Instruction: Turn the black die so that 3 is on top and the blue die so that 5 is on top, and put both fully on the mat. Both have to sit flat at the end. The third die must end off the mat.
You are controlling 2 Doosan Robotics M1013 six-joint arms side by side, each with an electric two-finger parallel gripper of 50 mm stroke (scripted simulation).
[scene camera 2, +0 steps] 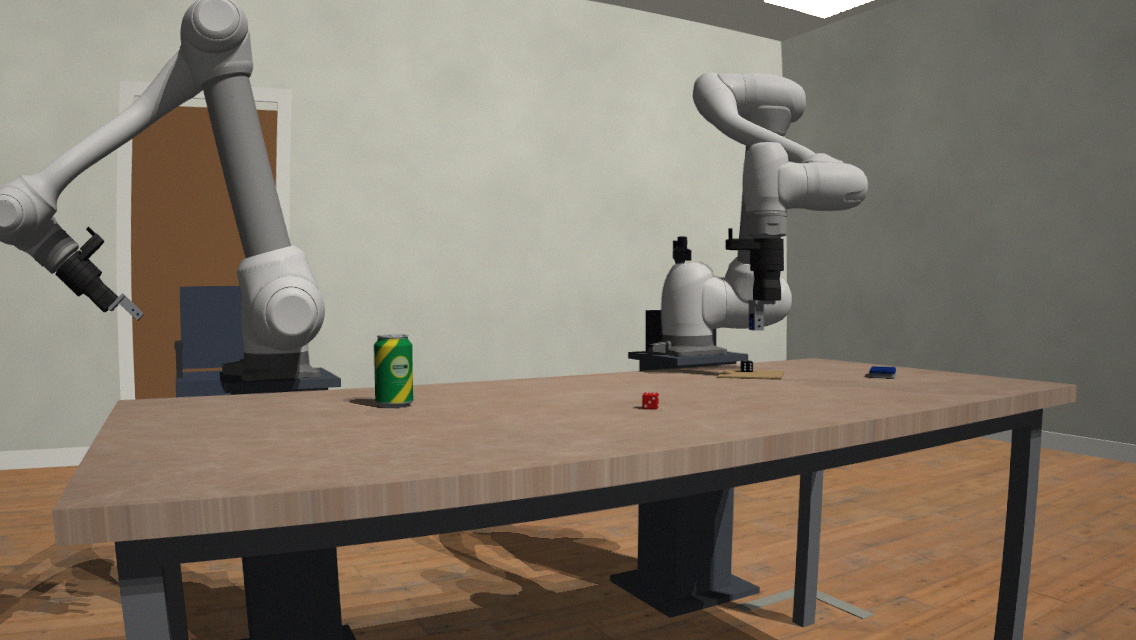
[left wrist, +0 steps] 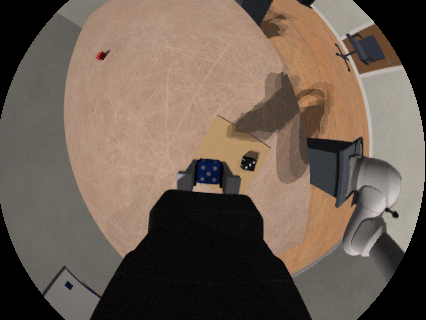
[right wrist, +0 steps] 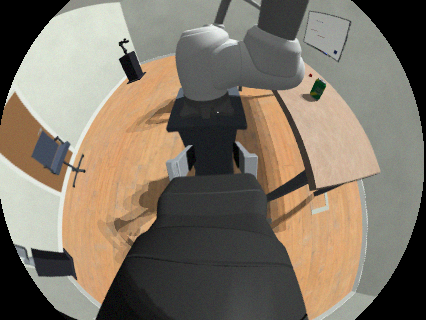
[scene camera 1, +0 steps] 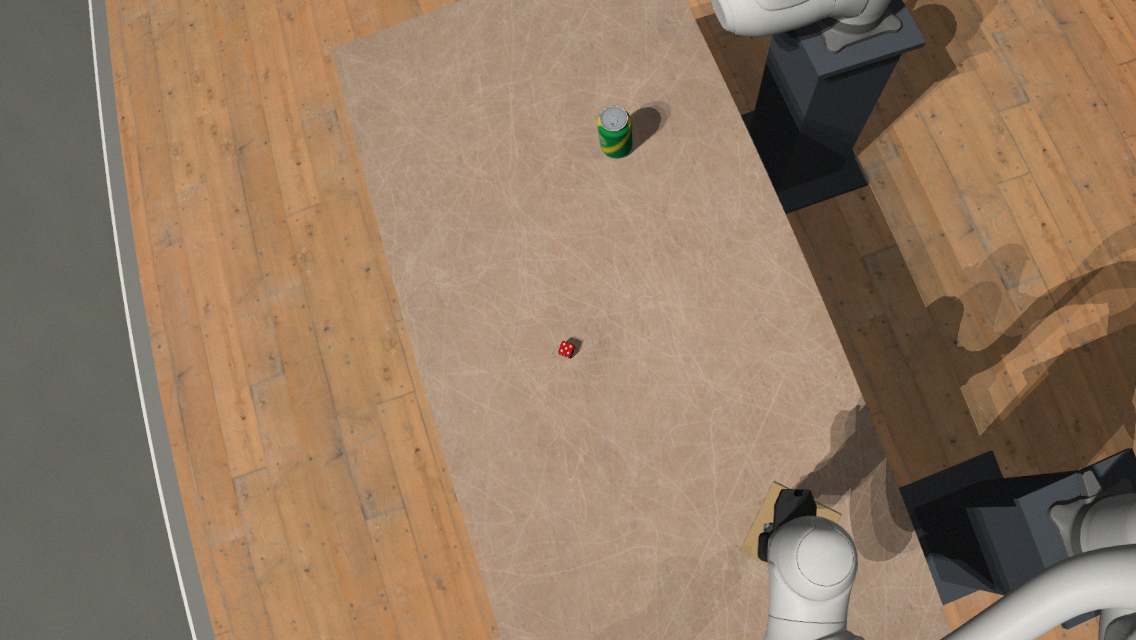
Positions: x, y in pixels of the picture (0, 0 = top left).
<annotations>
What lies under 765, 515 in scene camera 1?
A tan mat.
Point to a tan mat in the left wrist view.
224, 141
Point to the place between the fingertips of my right gripper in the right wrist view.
213, 151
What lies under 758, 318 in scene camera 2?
My left gripper.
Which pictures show my right gripper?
Scene camera 2 and the right wrist view only.
</annotations>
